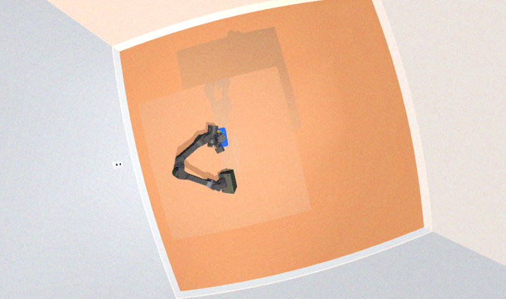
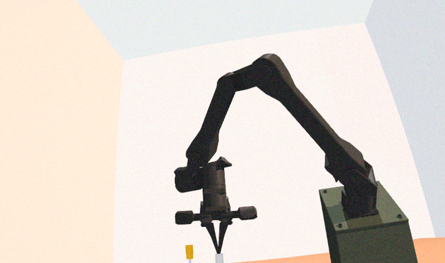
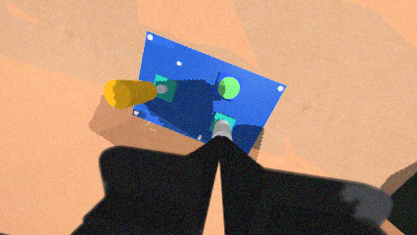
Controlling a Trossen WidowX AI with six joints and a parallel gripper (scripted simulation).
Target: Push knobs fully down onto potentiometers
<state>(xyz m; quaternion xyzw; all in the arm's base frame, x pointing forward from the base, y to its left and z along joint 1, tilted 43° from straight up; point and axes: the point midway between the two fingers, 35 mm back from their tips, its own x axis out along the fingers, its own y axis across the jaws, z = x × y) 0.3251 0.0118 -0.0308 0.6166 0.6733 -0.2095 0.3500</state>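
My gripper tip is 1 cm above the grey knob.
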